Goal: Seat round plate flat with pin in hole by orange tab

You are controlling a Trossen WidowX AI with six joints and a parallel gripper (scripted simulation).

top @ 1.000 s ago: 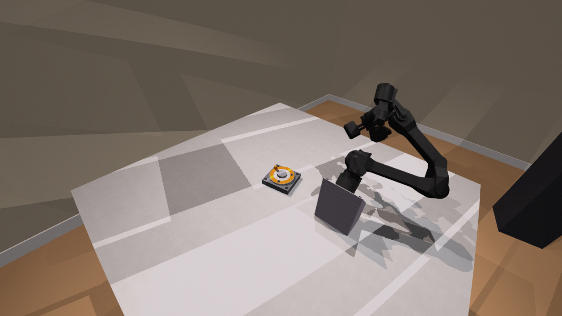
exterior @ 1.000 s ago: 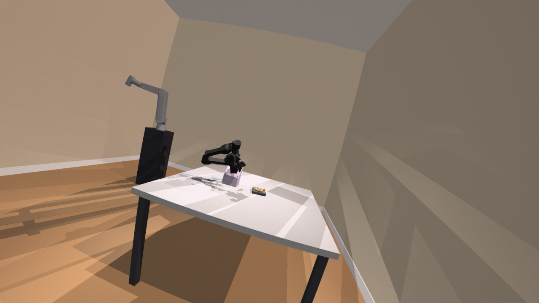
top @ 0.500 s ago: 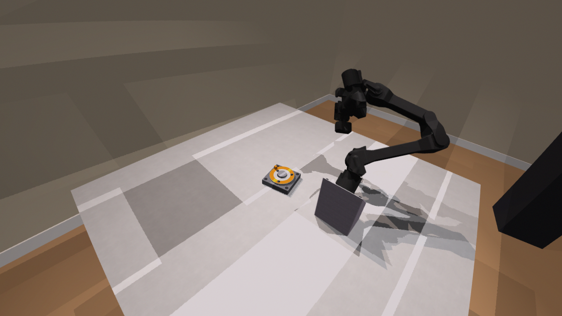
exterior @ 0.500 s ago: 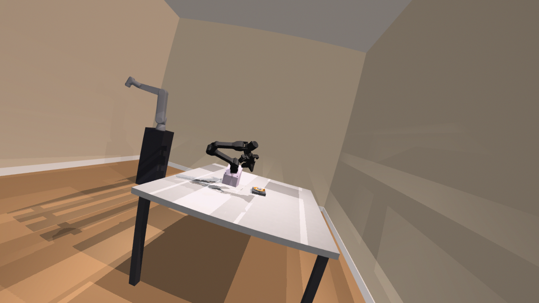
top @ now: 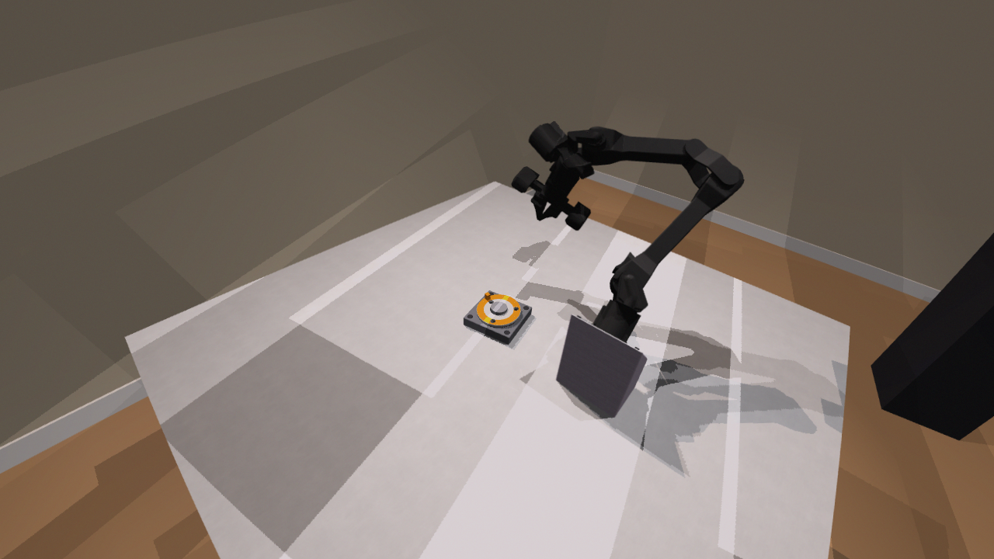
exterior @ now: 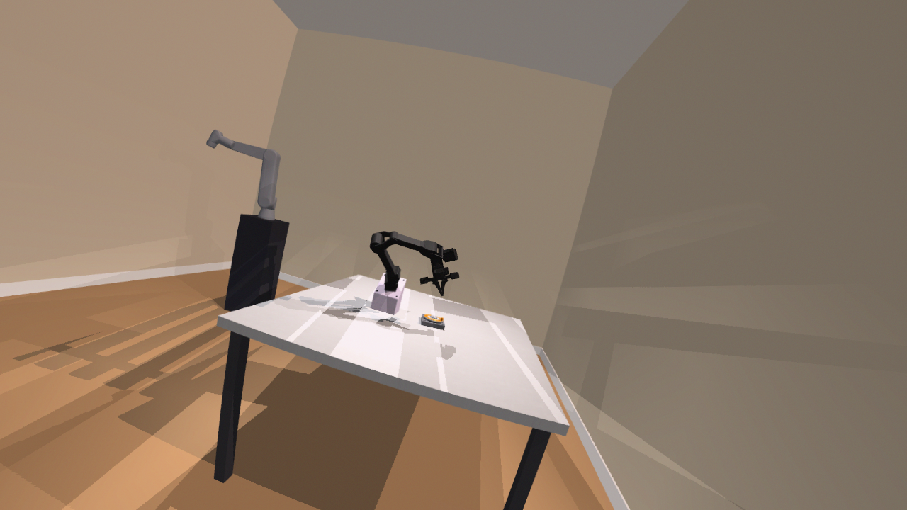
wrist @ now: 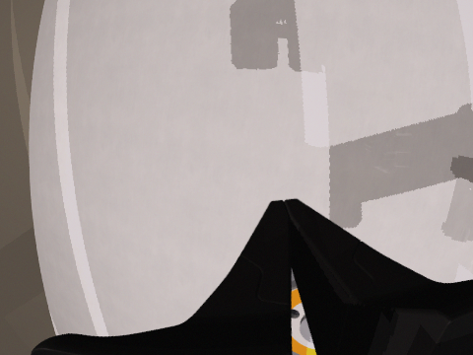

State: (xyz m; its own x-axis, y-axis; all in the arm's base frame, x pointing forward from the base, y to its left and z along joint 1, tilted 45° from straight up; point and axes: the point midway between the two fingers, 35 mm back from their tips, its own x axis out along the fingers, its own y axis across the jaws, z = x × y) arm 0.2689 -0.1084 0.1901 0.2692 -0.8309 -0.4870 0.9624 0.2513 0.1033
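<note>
Now: the round plate 20 mm ahead of my gripper tip, 170 mm to the left of it and 170 mm below it. From my gripper tip the other things lie so: square dark grey base: 170 mm to the left, 180 mm below.
</note>
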